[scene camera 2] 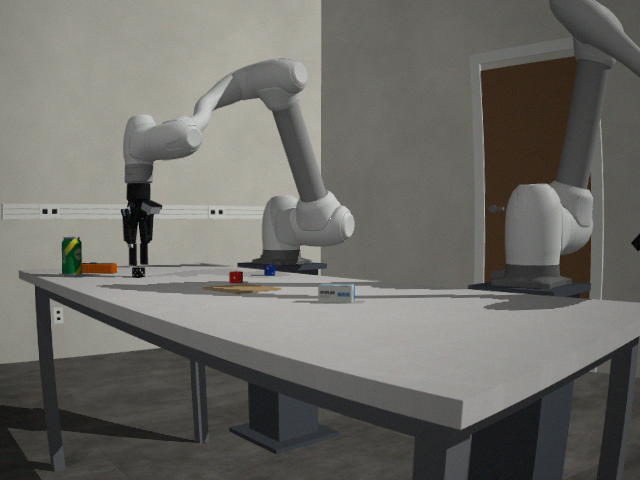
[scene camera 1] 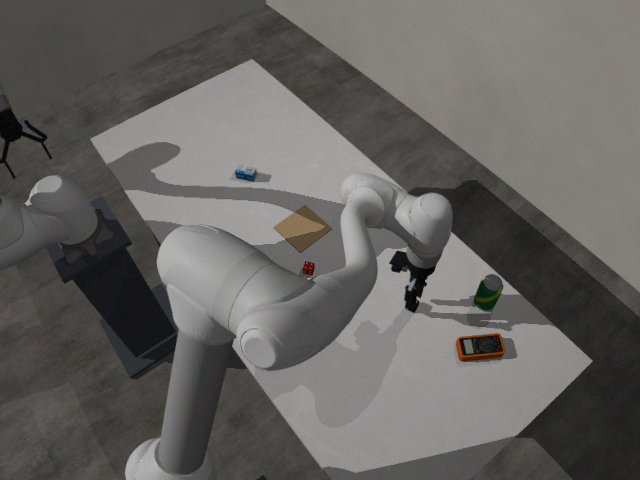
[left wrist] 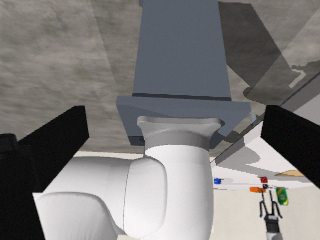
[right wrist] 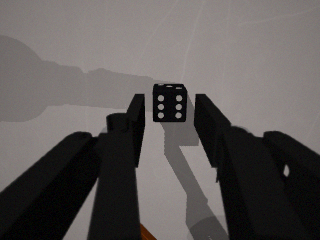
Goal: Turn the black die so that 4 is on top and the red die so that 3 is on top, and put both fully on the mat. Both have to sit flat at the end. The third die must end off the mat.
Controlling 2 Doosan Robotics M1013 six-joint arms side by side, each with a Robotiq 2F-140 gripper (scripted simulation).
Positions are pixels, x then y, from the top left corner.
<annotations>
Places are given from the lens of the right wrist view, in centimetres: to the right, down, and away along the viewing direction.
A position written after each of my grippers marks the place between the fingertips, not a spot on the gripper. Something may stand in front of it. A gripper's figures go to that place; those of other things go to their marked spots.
my right gripper (right wrist: 169,109): 1, -1, 17
black die (right wrist: 169,100): 1, -2, 18
</annotations>
